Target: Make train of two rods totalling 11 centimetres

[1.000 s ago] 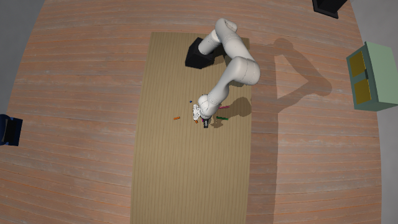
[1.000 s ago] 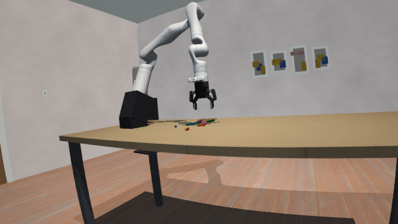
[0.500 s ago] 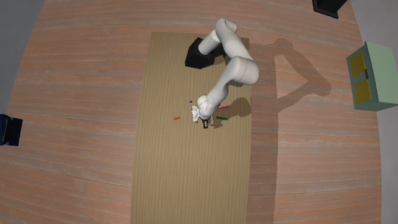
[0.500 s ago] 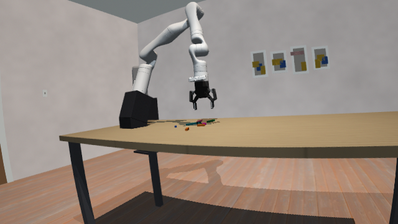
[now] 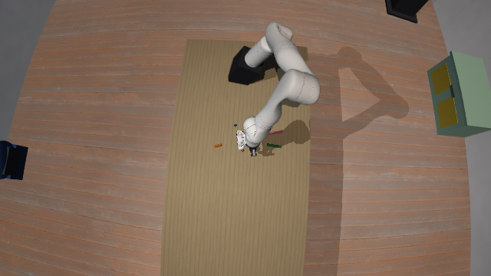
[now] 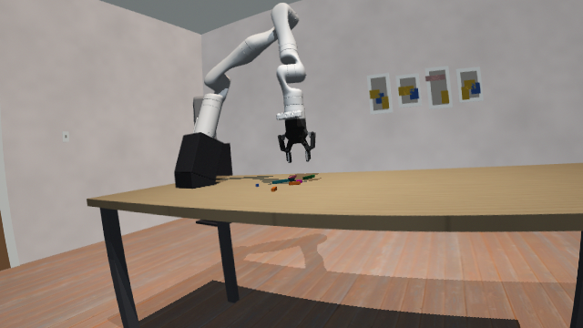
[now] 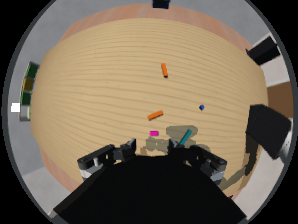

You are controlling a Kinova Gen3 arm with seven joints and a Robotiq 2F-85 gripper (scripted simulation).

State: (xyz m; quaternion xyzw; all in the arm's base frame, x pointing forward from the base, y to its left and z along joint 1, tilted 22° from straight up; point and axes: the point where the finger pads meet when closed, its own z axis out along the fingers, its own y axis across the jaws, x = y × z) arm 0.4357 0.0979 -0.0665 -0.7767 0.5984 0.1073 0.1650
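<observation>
My hand is 8 cm above the magenta rod and 1 cm to the left of it. Also, from my hand: turquoise rod (8 cm below, 8 cm behind, 1 cm to the left); then green rod (12 cm to the left, 8 cm below, 3 cm behind); then blue rod (11 cm to the right, 11 cm behind, 8 cm below).
</observation>
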